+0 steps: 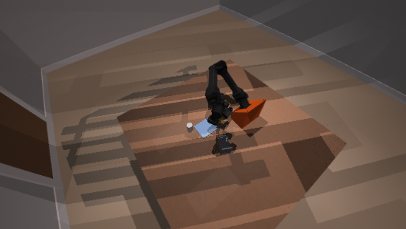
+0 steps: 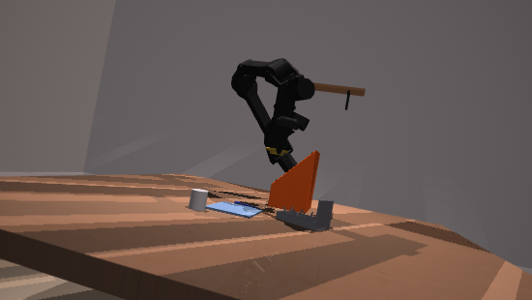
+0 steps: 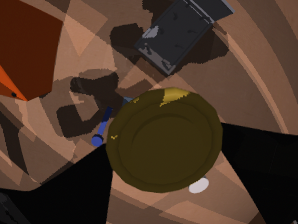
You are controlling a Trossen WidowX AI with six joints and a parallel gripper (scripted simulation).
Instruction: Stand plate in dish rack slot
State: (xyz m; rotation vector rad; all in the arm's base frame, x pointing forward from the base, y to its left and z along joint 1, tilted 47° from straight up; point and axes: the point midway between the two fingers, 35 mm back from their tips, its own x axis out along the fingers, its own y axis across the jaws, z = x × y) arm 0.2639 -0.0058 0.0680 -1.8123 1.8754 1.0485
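Now: the grey dish rack 160 mm below my gripper tip, 110 mm to the left of it and 40 mm ahead of it. Round my gripper tip: blue mat: 180 mm below, 90 mm to the right, 30 mm ahead; yellow plate: 10 mm above; blue spoon: 180 mm below, 80 mm to the right, 80 mm behind.
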